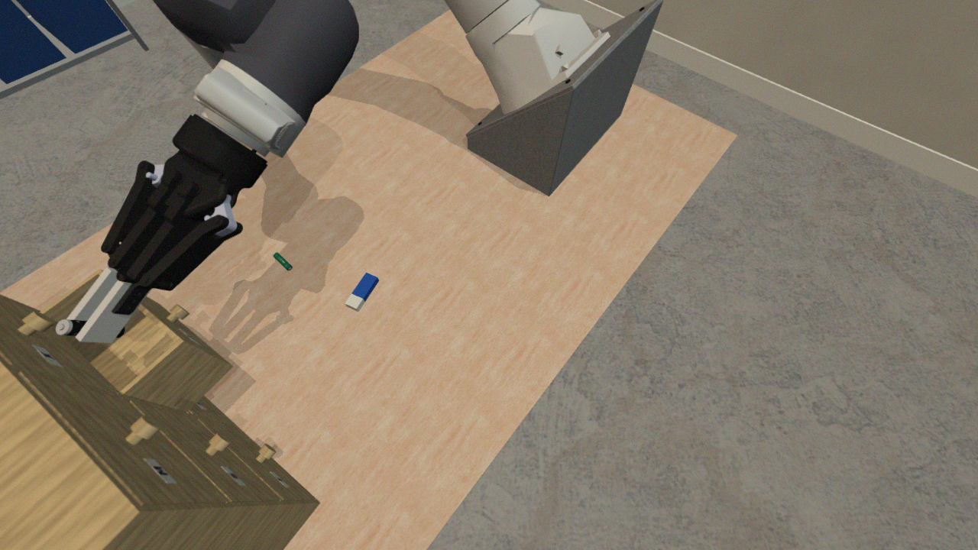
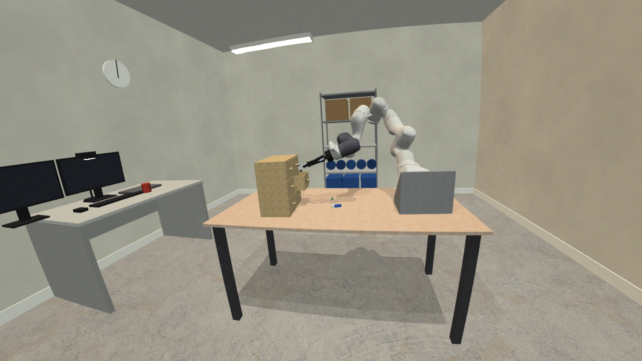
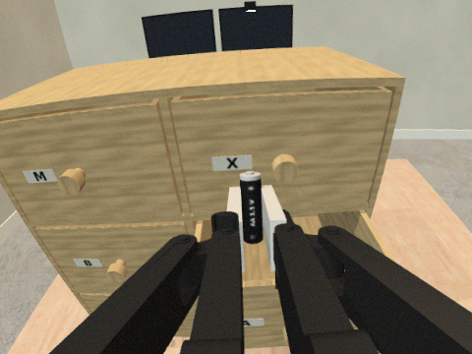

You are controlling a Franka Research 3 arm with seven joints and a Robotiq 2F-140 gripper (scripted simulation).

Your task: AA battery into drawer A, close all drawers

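My hand is 30 mm short of the black AA battery and 10 mm above it. Also, from my hand: thin green stick 260 mm below, 150 mm behind, 130 mm to the right; white eraser 260 mm below, 200 mm behind, 20 mm to the left.
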